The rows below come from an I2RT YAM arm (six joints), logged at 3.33 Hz.
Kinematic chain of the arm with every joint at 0, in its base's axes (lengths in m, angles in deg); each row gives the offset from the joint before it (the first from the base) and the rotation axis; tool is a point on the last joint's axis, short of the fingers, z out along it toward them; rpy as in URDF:
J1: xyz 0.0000 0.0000 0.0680 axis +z
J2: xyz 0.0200 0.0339 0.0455 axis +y
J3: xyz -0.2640 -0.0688 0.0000 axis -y
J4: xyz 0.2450 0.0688 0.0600 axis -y
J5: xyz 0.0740 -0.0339 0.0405 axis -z
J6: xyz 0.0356 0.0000 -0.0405 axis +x
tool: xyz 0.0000 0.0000 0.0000 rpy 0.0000 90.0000 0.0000
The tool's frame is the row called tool.
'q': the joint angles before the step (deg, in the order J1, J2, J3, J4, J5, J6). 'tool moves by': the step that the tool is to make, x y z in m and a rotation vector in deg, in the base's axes. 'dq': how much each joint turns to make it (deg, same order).
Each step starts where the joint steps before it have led.
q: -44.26 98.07 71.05 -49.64 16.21 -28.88
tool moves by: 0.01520 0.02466 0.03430 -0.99 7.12 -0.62
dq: 5.71 0.12 8.23 -14.67 6.48 5.59
